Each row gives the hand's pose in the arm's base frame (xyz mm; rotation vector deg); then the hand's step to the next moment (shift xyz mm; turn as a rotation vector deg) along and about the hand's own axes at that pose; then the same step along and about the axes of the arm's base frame.
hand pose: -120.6 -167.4 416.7 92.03 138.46 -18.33
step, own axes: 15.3 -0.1 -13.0 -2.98 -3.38 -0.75
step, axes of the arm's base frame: -6.7 17.3 7.8 -2.05 -3.66 1.81
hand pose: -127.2 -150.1 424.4 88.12 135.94 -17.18
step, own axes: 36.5 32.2 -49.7 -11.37 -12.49 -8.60
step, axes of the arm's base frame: 8.8 60.6 33.0 -8.20 -11.91 12.25
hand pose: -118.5 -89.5 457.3 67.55 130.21 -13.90
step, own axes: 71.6 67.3 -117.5 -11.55 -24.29 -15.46
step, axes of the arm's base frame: -25.6 137.0 63.5 -20.25 -16.32 16.91
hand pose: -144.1 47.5 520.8 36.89 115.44 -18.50
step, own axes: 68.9 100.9 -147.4 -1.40 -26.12 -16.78
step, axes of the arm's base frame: -77.3 174.2 18.3 -26.29 -14.08 8.75
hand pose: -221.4 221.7 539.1 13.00 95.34 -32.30
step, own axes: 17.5 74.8 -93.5 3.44 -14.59 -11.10
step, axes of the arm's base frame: -50.5 106.6 -27.1 -16.95 -7.73 0.93
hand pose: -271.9 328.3 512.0 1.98 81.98 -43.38
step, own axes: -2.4 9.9 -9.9 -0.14 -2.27 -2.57
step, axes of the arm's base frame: -3.7 13.2 -3.7 -3.34 -0.52 0.60
